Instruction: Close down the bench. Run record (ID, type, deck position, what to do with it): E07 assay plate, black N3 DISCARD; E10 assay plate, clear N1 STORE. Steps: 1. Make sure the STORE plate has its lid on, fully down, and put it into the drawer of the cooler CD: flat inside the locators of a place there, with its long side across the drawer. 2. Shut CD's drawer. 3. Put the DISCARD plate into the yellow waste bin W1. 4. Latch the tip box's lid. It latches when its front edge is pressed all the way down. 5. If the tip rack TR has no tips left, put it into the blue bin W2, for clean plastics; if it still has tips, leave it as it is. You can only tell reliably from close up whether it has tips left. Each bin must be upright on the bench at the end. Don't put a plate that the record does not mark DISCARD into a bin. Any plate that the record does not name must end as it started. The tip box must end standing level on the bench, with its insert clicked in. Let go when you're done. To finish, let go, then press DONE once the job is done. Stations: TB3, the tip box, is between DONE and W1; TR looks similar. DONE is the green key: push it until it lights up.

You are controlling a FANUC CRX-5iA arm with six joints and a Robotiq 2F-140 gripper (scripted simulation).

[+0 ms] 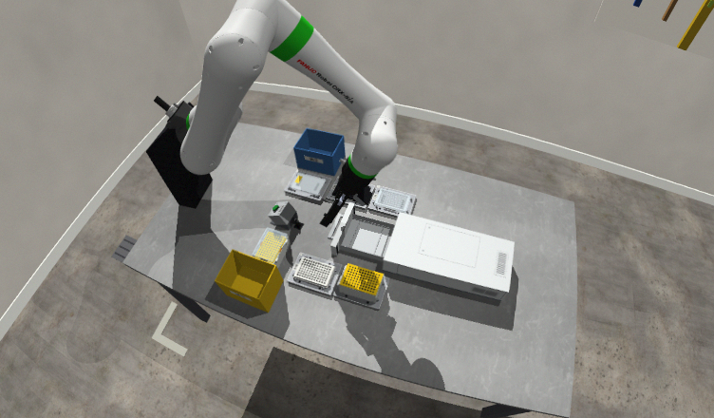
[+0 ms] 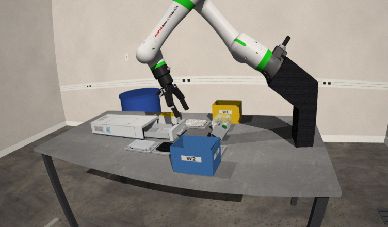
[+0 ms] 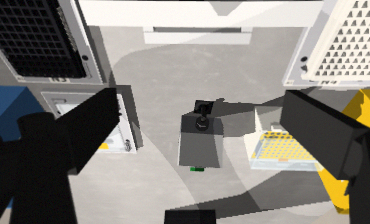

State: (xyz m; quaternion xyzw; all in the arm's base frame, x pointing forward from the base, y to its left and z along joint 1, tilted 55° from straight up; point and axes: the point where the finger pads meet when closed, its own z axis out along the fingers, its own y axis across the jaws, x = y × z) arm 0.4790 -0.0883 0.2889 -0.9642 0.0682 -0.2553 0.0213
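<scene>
Right now the clear lid is 150 mm behind my hand, 210 mm to the left of it and 140 mm below it. Round my hand: cooler drawer 160 mm ahead, 30 mm to the right, 110 mm below; black assay plate 30 mm ahead, 190 mm to the left, 130 mm below; white plate 40 mm behind, 180 mm to the right, 130 mm below.
</scene>
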